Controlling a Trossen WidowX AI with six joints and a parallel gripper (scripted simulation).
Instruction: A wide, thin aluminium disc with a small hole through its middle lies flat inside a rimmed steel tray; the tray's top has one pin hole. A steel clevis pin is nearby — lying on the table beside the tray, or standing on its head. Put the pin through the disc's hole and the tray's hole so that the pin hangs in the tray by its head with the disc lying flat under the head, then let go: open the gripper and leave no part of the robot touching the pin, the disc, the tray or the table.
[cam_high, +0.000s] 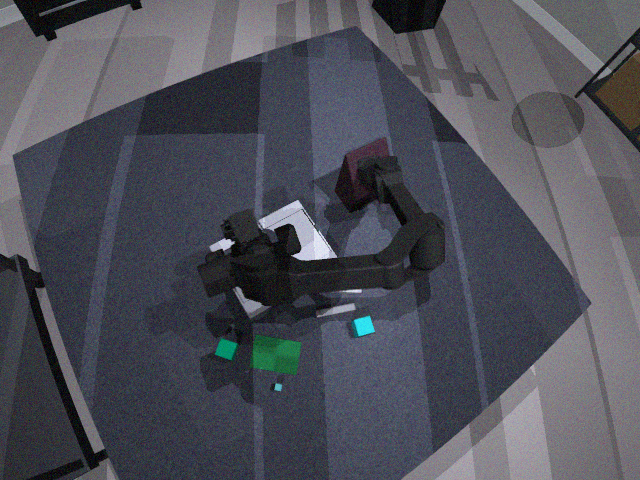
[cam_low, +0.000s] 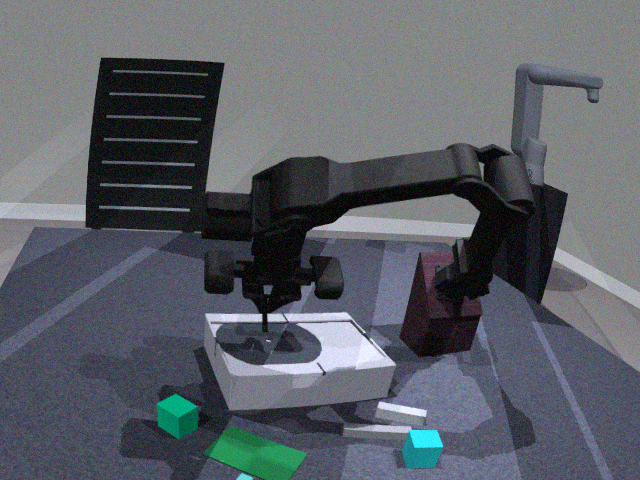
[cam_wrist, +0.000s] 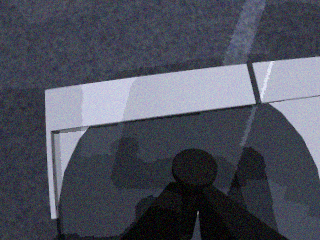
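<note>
The clevis pin is 10 mm to the left of my gripper tip. The rest, counted from my gripper tip: rimmed steel tray (60 mm below, 50 mm behind, 20 mm to the left); then green cube (180 mm to the left, 130 mm ahead, 80 mm below); then dark aluminium disc (40 mm below, 10 mm to the left, 10 mm behind).
</note>
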